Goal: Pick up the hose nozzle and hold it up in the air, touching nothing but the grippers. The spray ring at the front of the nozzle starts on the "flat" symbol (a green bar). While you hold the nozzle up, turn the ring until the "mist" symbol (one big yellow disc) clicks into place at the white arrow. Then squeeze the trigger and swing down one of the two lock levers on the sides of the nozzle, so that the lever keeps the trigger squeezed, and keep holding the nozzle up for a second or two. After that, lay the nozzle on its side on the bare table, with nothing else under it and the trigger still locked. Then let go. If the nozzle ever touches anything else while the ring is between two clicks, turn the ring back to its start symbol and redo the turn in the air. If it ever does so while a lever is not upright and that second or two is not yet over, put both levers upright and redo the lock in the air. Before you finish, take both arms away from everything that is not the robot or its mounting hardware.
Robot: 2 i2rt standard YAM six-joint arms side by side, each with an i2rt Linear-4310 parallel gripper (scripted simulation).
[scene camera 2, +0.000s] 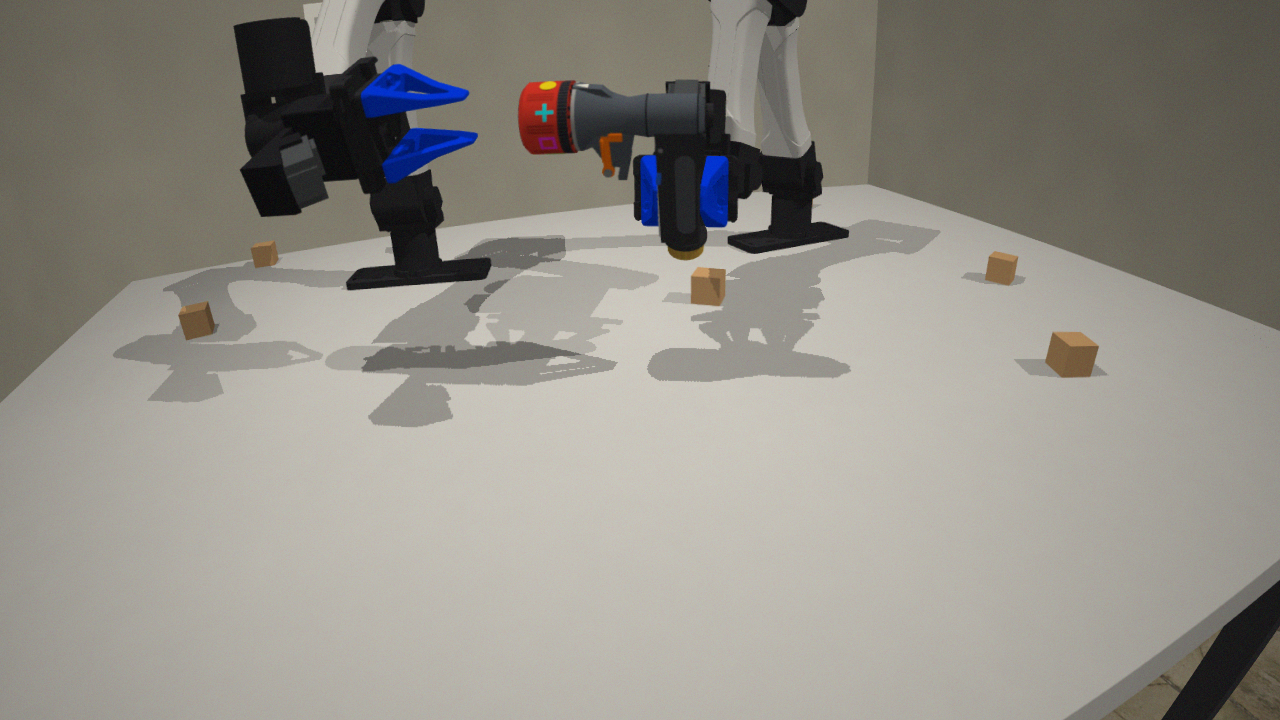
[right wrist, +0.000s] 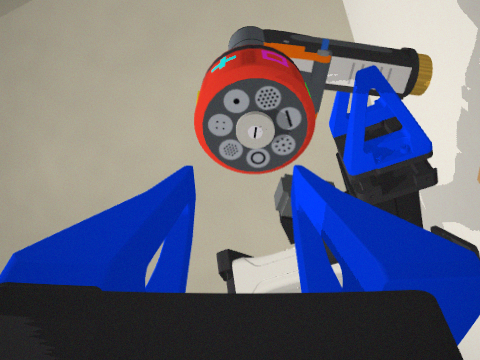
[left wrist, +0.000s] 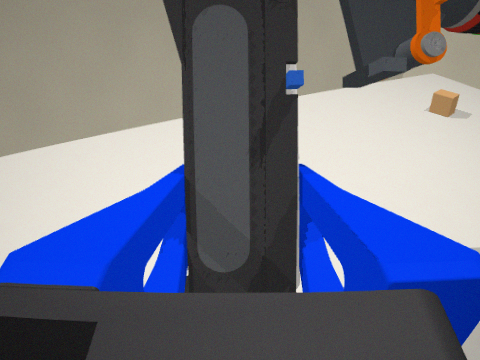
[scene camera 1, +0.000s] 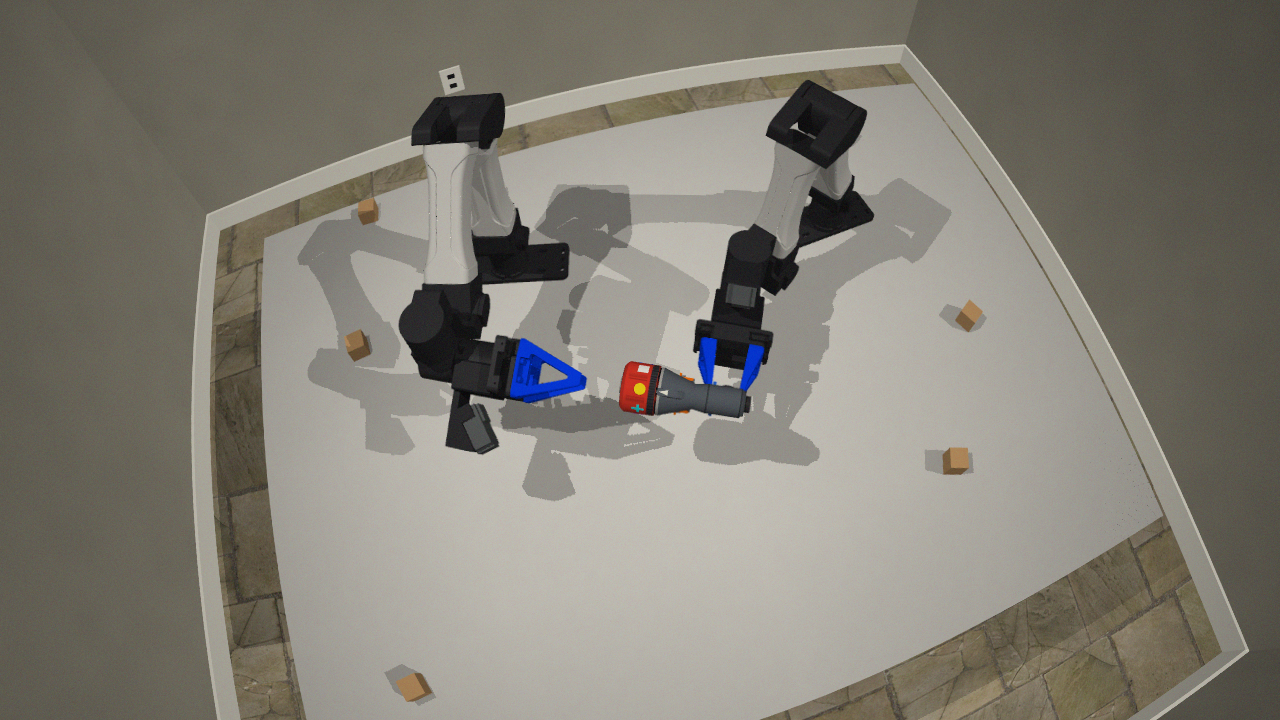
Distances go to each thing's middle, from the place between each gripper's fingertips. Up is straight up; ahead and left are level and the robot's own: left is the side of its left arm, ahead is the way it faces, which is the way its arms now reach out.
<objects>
I see the red spray ring (scene camera 2: 544, 123) 20 mm ahead of my right hand (scene camera 2: 471, 117) and 70 mm to the left of it.
I see the red spray ring 110 mm to the right of my left hand (scene camera 2: 678, 203) and 80 mm above it.
</objects>
